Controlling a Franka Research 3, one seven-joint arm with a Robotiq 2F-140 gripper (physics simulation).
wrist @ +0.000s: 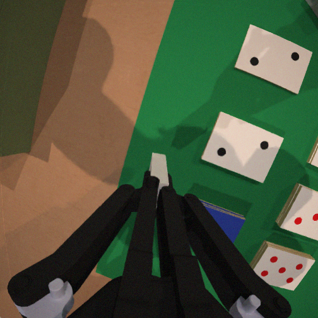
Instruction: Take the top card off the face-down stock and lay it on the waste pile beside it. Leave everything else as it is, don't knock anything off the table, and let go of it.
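The face-down stock [227, 221] is a low blue-backed stack. Part of it shows to the right of the fingers in the wrist view, and the rest is hidden behind the gripper. A white card with two black dots [243, 148] lies face up just beyond the stock. I cannot tell for sure which face-up card or pile is the waste pile. My gripper [156, 163] is shut with its fingertips together, with no card between them. It is over the left part of the green mat, to the left of the stock.
Another card with two black dots [274, 59] lies farther up the green mat [162, 85]. Piles with red dots stand at the right, one [303, 212] above another with several dots [284, 265]. Brown table [125, 55] borders the mat's left edge. A dark green surface [25, 75] is at the upper left.
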